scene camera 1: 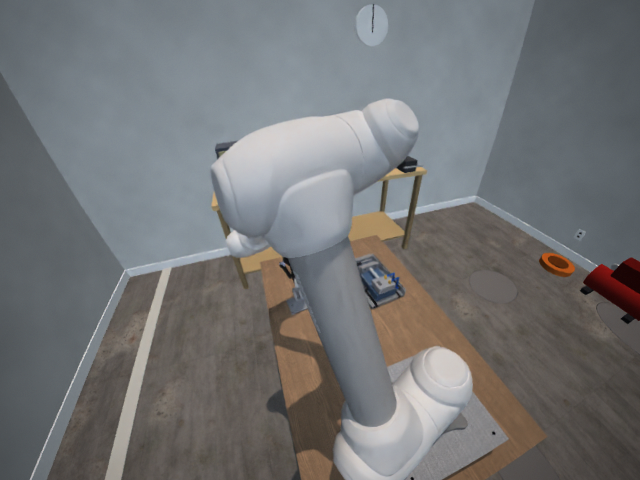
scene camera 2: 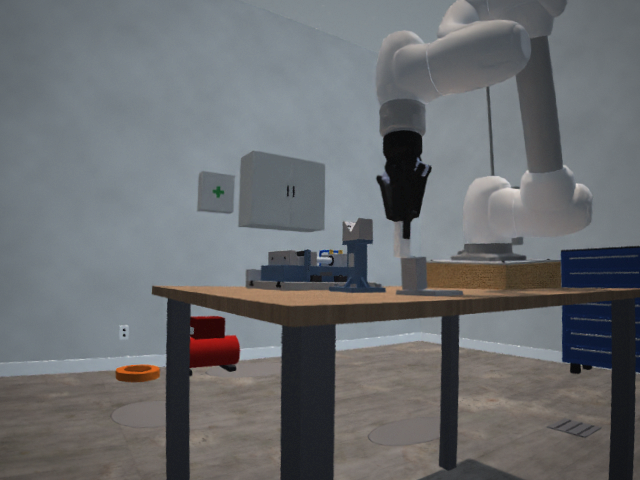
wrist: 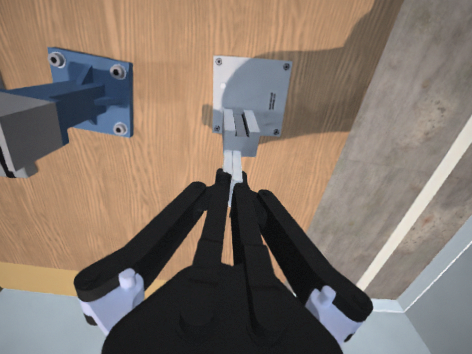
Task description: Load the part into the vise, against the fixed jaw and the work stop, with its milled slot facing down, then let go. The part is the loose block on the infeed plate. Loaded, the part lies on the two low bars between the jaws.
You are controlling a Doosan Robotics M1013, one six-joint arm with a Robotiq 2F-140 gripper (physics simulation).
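Frame: origin at the arm's base, x ahead, y left, z up, level; centimetres.
Where they show: gripper, fingertip midpoint: (scene camera 1: 296, 285) (scene camera 2: 402, 257) (wrist: 230, 162); arm's base, origin of the base link: (scene camera 2: 487, 260).
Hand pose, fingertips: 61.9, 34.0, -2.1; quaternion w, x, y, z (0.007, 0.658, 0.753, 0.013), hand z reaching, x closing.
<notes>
Each offset is from my fingertips to the centre of the thing, as dx, dy, dz.
The part @[-2.7, +0.2, -2.9] (scene camera 2: 414, 273) (wrist: 241, 145), a grey block, stands on the infeed plate @[-6.0, +0.7, -6.6] (scene camera 1: 298, 306) (scene camera 2: 442, 292) (wrist: 250, 82). In the wrist view its milled slot shows as a dark groove between two ridges on its upper side. My gripper (scene camera 2: 402, 246) (wrist: 230, 162) is shut and empty, its pale finger pads pressed together. The pads are at the part's upper end, overlapping its edge in the wrist view; whether they touch it is unclear. The vise @[+0.1, -39.2, -2.0] (scene camera 1: 382, 283) (scene camera 2: 286, 272) stands apart on the table. Its two low bars are hidden.
A blue post @[-1.1, -17.9, -1.2] (scene camera 2: 357, 263) (wrist: 82, 95) bearing a grey V-notched block (scene camera 2: 361, 230) (wrist: 30, 130) stands between vise and plate in scene camera 2. The wooden table (scene camera 1: 403, 330) (scene camera 2: 227, 299) (wrist: 170, 165) ends to the right in the wrist view. A workbench (scene camera 1: 408, 172) stands behind.
</notes>
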